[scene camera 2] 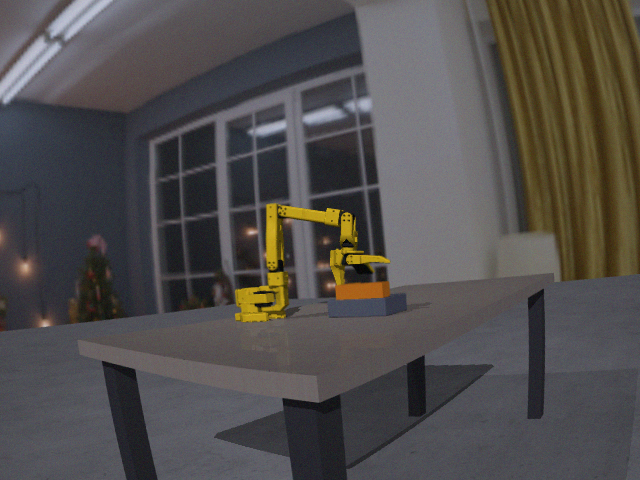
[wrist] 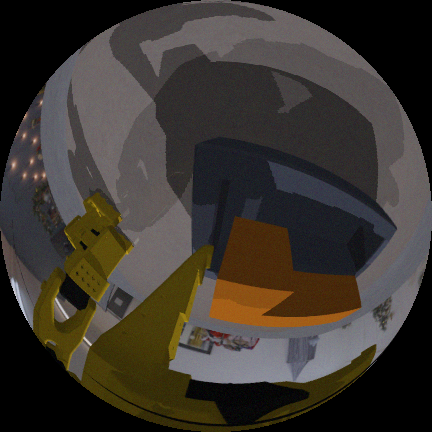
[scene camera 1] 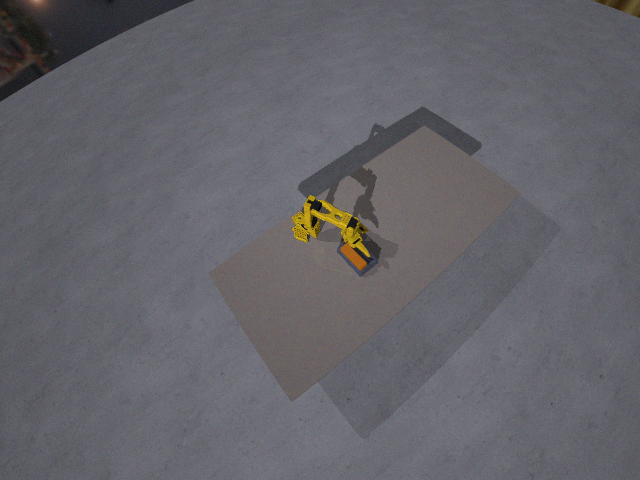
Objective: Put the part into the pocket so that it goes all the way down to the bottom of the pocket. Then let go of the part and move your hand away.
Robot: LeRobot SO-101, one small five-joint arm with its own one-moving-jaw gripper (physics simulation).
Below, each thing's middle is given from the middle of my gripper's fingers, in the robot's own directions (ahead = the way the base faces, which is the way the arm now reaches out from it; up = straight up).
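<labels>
The orange L-shaped part (scene camera 2: 359, 290) sits 6 cm below my hand and 1 cm to the right of it. As for the blue-grey pocket block (scene camera 2: 395, 303), it is 10 cm below my hand.
</labels>
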